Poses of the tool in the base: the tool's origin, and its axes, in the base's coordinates. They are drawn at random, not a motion.
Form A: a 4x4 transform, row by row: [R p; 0 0 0 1], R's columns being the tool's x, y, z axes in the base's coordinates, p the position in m. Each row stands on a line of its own.
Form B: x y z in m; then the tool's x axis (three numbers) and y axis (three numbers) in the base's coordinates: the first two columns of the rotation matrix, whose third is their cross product. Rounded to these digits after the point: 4 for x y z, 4 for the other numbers.
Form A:
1:
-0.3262 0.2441 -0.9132 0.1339
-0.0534 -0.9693 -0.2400 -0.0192
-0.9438 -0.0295 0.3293 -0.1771
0 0 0 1
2:
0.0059 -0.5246 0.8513 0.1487
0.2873 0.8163 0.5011 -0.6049
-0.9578 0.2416 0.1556 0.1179
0 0 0 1
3:
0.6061 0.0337 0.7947 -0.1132
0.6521 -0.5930 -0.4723 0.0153
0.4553 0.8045 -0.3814 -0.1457
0 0 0 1
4:
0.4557 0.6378 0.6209 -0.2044
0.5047 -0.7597 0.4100 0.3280
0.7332 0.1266 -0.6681 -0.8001
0 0 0 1
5:
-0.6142 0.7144 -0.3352 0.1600
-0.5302 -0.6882 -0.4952 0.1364
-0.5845 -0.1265 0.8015 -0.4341
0 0 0 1
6:
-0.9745 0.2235 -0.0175 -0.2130
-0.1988 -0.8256 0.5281 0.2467
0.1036 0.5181 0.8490 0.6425
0 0 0 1
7:
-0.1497 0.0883 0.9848 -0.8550
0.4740 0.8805 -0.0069 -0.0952
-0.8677 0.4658 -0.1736 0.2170
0 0 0 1
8:
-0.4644 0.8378 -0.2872 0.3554
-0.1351 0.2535 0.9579 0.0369
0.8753 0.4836 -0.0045 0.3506
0 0 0 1
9:
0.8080 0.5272 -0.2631 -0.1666
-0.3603 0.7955 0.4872 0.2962
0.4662 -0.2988 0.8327 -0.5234
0 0 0 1
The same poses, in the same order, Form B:
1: 0.1339 -0.0192 -0.1771 -0.3262 -0.0534 -0.9438 0.2441 -0.9693 -0.0295
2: 0.1487 -0.6049 0.1179 0.0059 0.2873 -0.9578 -0.5246 0.8163 0.2416
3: -0.1132 0.0153 -0.1457 0.6061 0.6521 0.4553 0.0337 -0.5930 0.8045
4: -0.2044 0.3280 -0.8001 0.4557 0.5047 0.7332 0.6378 -0.7597 0.1266
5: 0.1600 0.1364 -0.4341 -0.6142 -0.5302 -0.5845 0.7144 -0.6882 -0.1265
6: -0.2130 0.2467 0.6425 -0.9745 -0.1988 0.1036 0.2235 -0.8256 0.5181
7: -0.8550 -0.0952 0.2170 -0.1497 0.4740 -0.8677 0.0883 0.8805 0.4658
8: 0.3554 0.0369 0.3506 -0.4644 -0.1351 0.8753 0.8378 0.2535 0.4836
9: -0.1666 0.2962 -0.5234 0.8080 -0.3603 0.4662 0.5272 0.7955 -0.2988
